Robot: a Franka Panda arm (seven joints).
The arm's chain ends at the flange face. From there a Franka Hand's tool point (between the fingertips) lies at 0.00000 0.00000 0.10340 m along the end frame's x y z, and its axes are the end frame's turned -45 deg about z.
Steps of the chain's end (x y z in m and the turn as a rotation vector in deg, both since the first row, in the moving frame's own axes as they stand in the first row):
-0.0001 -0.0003 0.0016 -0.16 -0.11 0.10
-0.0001 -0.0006 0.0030 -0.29 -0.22 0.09
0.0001 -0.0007 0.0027 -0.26 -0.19 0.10
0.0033 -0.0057 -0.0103 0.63 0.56 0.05
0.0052 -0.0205 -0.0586 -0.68 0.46 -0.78
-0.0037 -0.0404 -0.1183 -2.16 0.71 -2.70
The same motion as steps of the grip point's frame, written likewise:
-0.0002 -0.0002 0.0016 -0.04 -0.19 0.10
-0.0003 -0.0004 0.0030 -0.05 -0.36 0.09
0.0000 -0.0003 0.0027 -0.05 -0.32 0.10
0.0079 -0.0018 -0.0103 0.05 0.84 0.05
0.0179 -0.0094 -0.0586 -0.81 -0.16 -0.78
0.0242 -0.0275 -0.1184 -2.03 -1.03 -2.70

